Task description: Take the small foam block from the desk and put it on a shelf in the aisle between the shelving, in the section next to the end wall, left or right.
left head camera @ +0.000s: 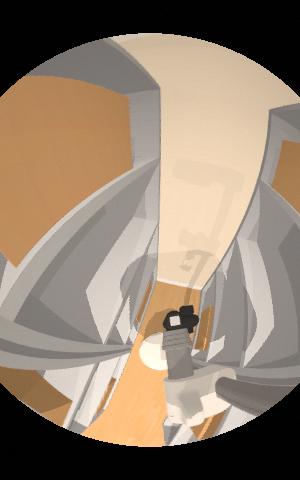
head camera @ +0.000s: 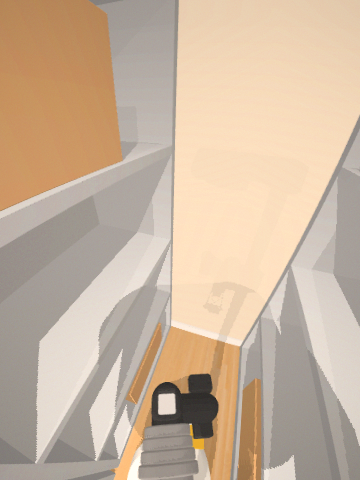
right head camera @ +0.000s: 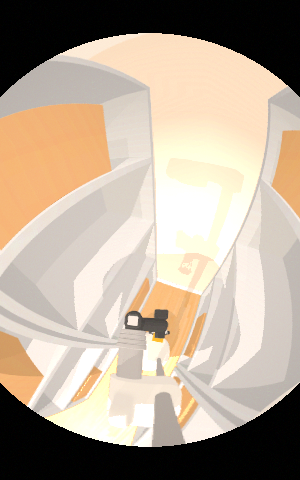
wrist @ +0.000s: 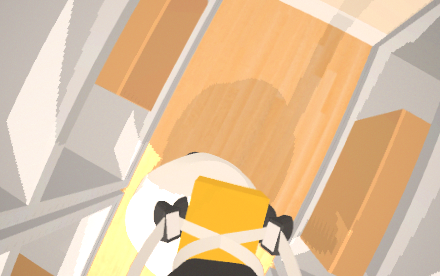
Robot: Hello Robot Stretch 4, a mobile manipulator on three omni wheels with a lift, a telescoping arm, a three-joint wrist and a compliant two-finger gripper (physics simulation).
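Seen in the pictures: gripper, between the fingertips: (wrist: 223, 215); robot's base, origin of its link: (left head camera: 159, 350) (right head camera: 148, 350).
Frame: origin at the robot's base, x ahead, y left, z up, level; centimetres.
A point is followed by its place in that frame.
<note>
The small foam block (wrist: 227, 207) @[z 73.2, x 17.9, y -9.0 cm] (right head camera: 158, 338) @[z 73.2, x 12.1, y -8.6 cm] is yellow; a corner of it shows in the head view (head camera: 199, 443) @[z 73.2, x 11.3, y -9.6 cm]. My gripper (wrist: 223, 215) @[z 68.9, x 16.2, y -8.7 cm] is shut on it, one finger pad at each side, high over the aisle floor. The left shelving (head camera: 85, 184) @[z 141.2, x 42.3, y 14.1 cm] and the right shelving (head camera: 316, 225) @[z 118.8, x 64.0, y -61.7 cm] run up to the pale end wall (head camera: 235, 130) @[z 148.6, x 83.2, y -26.9 cm] (left head camera: 210, 125) @[z 164.5, x 81.7, y -31.0 cm]. The gripper is in the aisle between them, beside the end sections. The block is apart from the shelves. In the left head view the black wrist hides the block.
A large brown box (head camera: 55, 95) @[z 154.8, x 43.1, y 15.9 cm] (left head camera: 70, 150) @[z 152.7, x 33.6, y 19.7 cm] stands on an upper left shelf. Another brown box (left head camera: 287, 167) @[z 155.6, x 45.4, y -54.9 cm] (right head camera: 287, 157) @[z 157.2, x 46.6, y -55.4 cm] stands on an upper right shelf. Low brown boxes (wrist: 155, 45) @[z 26.6, x 49.1, y 13.6 cm] (wrist: 372, 200) @[z 31.8, x 13.2, y -44.4 cm] stand on both sides. My round white base (wrist: 192, 167) @[z 18.5, x 16.8, y 1.5 cm] is below the gripper.
</note>
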